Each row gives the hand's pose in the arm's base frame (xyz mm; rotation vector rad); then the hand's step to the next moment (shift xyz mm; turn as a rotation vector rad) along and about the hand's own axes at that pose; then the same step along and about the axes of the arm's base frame.
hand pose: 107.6 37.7 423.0 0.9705 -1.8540 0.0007
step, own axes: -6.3 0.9 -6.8 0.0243 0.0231 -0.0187
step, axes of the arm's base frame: 5.8 7.2 -1.1 -0.0042 0.0082 0.0373
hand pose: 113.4 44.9 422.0 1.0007 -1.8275 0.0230
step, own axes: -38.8 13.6 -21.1 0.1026 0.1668 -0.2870
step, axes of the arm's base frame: 13.0 42.0 -14.1 0.0957 0.1702 0.2874
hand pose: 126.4 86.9 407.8 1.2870 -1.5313 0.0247
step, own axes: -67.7 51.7 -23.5 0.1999 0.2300 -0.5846
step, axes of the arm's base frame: -32.0 81.9 -8.5 0.2711 0.3076 0.5162
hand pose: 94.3 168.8 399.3 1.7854 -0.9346 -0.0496
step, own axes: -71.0 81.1 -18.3 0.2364 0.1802 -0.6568
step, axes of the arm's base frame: -86.7 47.6 46.5 0.3570 0.3481 0.5207
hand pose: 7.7 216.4 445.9 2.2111 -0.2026 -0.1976
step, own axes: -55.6 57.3 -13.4 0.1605 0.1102 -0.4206
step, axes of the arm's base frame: -55.6 -12.0 57.6 0.2379 0.2240 0.3287
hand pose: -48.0 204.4 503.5 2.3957 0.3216 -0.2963
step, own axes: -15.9 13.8 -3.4 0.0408 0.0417 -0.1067
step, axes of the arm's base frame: -10.3 -10.2 15.6 0.0647 0.0468 0.0917
